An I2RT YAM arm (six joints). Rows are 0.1 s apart.
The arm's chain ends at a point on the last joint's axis. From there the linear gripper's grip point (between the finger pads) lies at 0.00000 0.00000 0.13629 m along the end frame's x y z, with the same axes.
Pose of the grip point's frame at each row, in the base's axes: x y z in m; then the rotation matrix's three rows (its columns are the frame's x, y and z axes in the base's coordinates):
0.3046 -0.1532 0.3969; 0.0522 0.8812 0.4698; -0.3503 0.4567 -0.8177; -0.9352 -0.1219 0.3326
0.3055 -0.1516 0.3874; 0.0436 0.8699 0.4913; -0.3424 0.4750 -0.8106; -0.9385 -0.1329 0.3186
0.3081 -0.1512 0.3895; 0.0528 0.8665 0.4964; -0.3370 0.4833 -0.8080; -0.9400 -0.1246 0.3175
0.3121 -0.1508 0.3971; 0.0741 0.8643 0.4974; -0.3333 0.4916 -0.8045; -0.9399 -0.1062 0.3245
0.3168 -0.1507 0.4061; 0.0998 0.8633 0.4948; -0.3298 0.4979 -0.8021; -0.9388 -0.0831 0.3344
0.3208 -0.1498 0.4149; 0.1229 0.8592 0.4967; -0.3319 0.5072 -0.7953; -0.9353 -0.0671 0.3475
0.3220 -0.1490 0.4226; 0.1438 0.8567 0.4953; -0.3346 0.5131 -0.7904; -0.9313 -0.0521 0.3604
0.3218 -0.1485 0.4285; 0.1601 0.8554 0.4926; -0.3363 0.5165 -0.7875; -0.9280 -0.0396 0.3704
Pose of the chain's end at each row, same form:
0.2406 -0.0418 0.3516; 0.0522 0.8812 0.4698; -0.3503 0.4567 -0.8177; -0.9352 -0.1219 0.3326
0.2385 -0.0411 0.3440; 0.0436 0.8699 0.4913; -0.3424 0.4750 -0.8106; -0.9385 -0.1329 0.3186
0.2404 -0.0411 0.3462; 0.0528 0.8665 0.4964; -0.3370 0.4833 -0.8080; -0.9400 -0.1246 0.3175
0.2443 -0.0412 0.3529; 0.0741 0.8643 0.4974; -0.3333 0.4916 -0.8045; -0.9399 -0.1062 0.3245
0.2494 -0.0414 0.3605; 0.0998 0.8633 0.4948; -0.3298 0.4979 -0.8021; -0.9388 -0.0831 0.3344
0.2531 -0.0414 0.3675; 0.1229 0.8592 0.4967; -0.3319 0.5072 -0.7953; -0.9353 -0.0671 0.3475
0.2545 -0.0413 0.3735; 0.1438 0.8567 0.4953; -0.3346 0.5131 -0.7904; -0.9313 -0.0521 0.3604
0.2547 -0.0412 0.3780; 0.1601 0.8554 0.4926; -0.3363 0.5165 -0.7875; -0.9280 -0.0396 0.3704

